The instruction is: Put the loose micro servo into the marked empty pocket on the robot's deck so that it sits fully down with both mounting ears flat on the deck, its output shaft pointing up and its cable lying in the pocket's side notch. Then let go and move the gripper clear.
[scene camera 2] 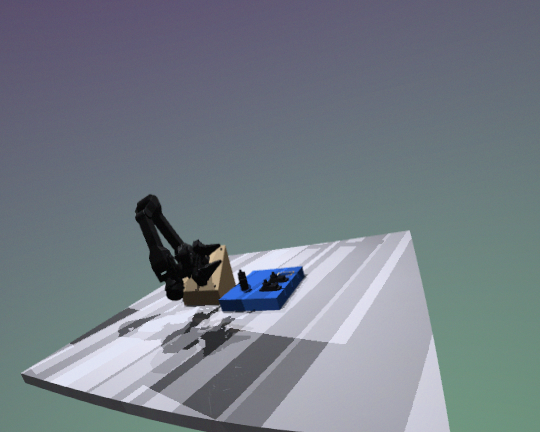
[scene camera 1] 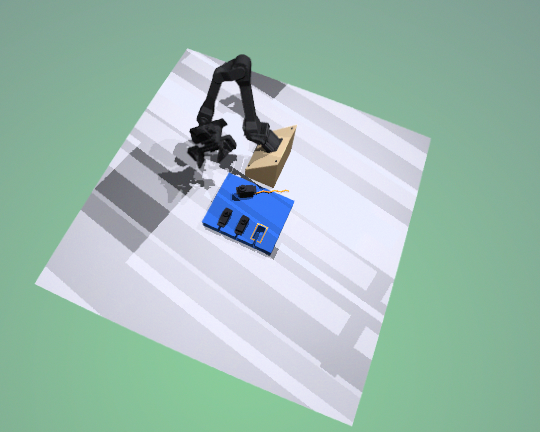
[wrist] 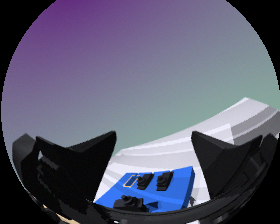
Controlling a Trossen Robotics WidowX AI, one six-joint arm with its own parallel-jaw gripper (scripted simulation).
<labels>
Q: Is my gripper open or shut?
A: Open.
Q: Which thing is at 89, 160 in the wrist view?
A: My gripper.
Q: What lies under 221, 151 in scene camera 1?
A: My gripper.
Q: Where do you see a blue deck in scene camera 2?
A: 235, 300
</labels>
